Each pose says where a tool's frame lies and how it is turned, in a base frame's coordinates. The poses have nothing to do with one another.
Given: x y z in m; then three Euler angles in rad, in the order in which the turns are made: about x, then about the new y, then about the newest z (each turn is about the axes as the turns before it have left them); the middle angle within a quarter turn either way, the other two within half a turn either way.
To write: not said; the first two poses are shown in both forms.
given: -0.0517, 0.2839, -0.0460, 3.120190, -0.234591, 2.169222
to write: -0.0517, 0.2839, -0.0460, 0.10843, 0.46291, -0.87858, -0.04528
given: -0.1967, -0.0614, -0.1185, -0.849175, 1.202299, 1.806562
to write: -0.1967, -0.0614, -0.1185, 0.64817, 0.19445, 0.58584, 0.44594
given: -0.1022, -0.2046, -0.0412, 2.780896, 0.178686, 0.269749
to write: -0.1022, -0.2046, -0.0412, 0.16523, 0.97311, -0.11590, 0.11100
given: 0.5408, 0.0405, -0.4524, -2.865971, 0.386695, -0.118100
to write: 0.5408, 0.0405, -0.4524, 0.12335, -0.97193, -0.03102, -0.19795
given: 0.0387, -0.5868, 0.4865, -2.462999, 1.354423, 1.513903
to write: 0.0387, -0.5868, 0.4865, 0.59432, -0.39100, 0.65626, -0.25143
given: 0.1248, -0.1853, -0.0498, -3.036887, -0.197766, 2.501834
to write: 0.1248, -0.1853, -0.0498, 0.07721, 0.31739, -0.94172, -0.08043
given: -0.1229, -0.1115, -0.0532, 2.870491, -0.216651, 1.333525
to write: -0.1229, -0.1115, -0.0532, 0.17182, 0.76502, -0.62066, -0.00110
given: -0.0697, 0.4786, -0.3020, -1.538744, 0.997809, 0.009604
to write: -0.0697, 0.4786, -0.3020, 0.63238, -0.60923, 0.34663, -0.32983
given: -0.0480, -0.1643, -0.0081, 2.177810, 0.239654, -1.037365
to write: -0.0480, -0.1643, -0.0081, 0.45212, 0.73659, 0.48425, -0.13611
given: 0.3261, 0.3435, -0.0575, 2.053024, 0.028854, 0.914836
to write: 0.3261, 0.3435, -0.0575, 0.45907, 0.77077, -0.37107, 0.23973
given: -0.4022, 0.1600, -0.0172, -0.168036, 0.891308, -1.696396
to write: -0.4022, 0.1600, -0.0172, 0.56750, -0.37226, 0.22726, -0.69836
